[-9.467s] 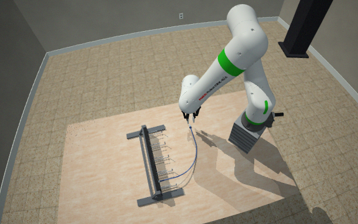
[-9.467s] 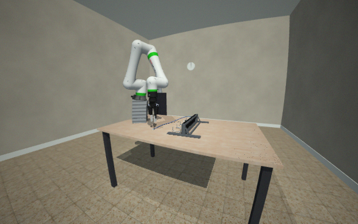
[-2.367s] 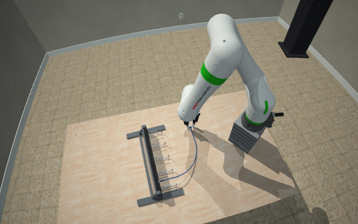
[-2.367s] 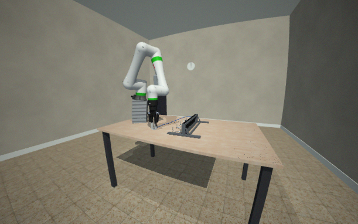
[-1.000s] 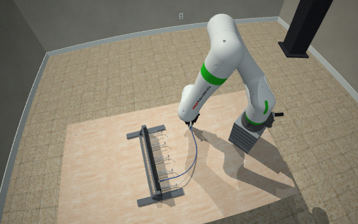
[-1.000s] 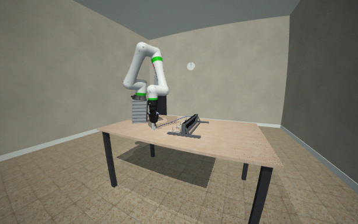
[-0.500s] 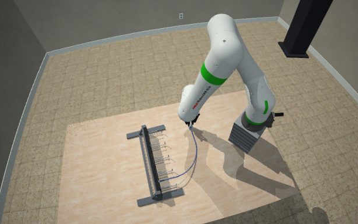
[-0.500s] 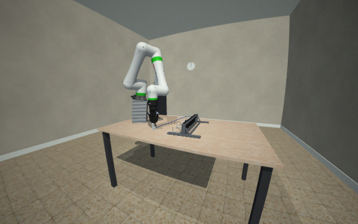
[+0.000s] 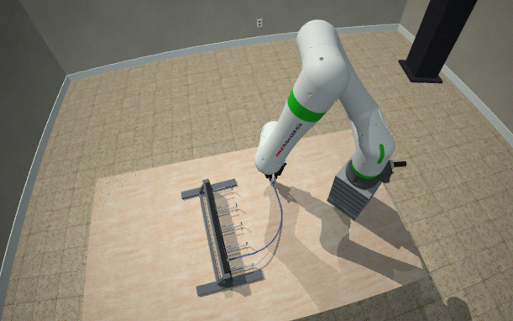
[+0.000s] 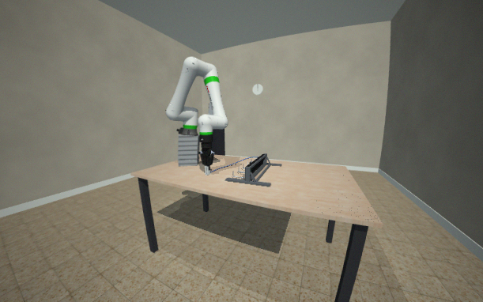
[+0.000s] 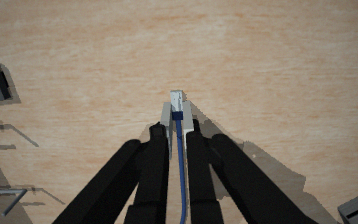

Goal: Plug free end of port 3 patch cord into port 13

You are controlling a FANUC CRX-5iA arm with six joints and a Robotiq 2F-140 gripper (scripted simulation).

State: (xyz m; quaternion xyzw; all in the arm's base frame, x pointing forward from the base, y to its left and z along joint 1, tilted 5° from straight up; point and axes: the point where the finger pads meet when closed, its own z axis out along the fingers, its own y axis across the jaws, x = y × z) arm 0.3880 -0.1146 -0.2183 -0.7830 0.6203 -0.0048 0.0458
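My hand is 3 cm above the free-end plug and 1 cm to the left of it.
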